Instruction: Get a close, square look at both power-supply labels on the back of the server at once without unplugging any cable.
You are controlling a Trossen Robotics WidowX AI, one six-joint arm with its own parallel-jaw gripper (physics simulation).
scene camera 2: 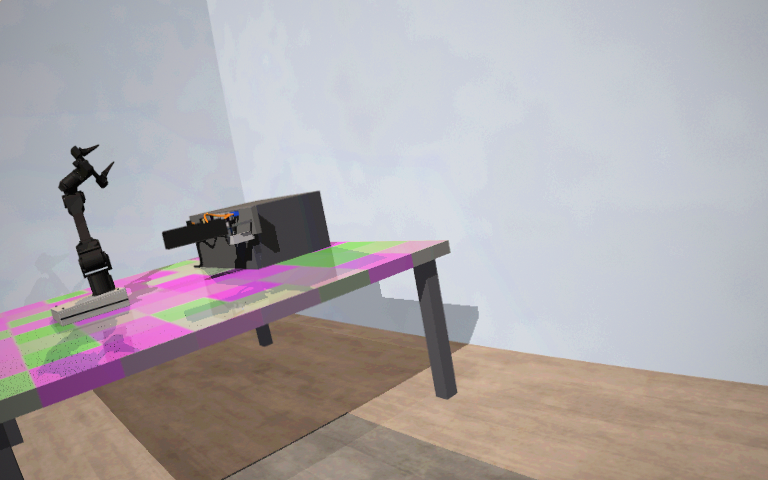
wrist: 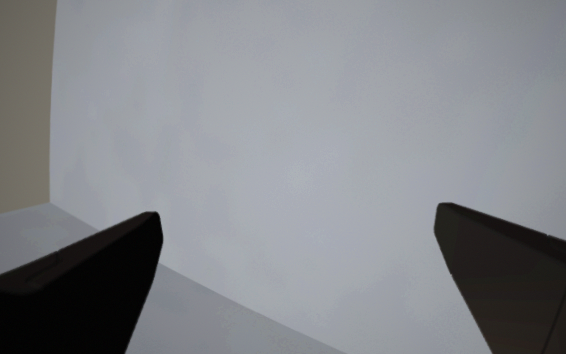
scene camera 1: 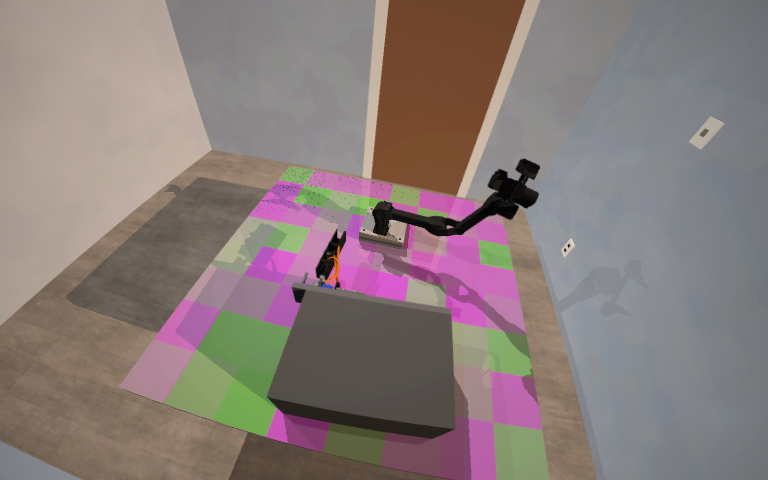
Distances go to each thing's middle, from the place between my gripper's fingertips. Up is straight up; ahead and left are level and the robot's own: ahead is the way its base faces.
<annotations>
I see my gripper 100 mm short of the black bar [scene camera 2: 192,233], 540 mm to the left of it and 340 mm above it.
</annotations>
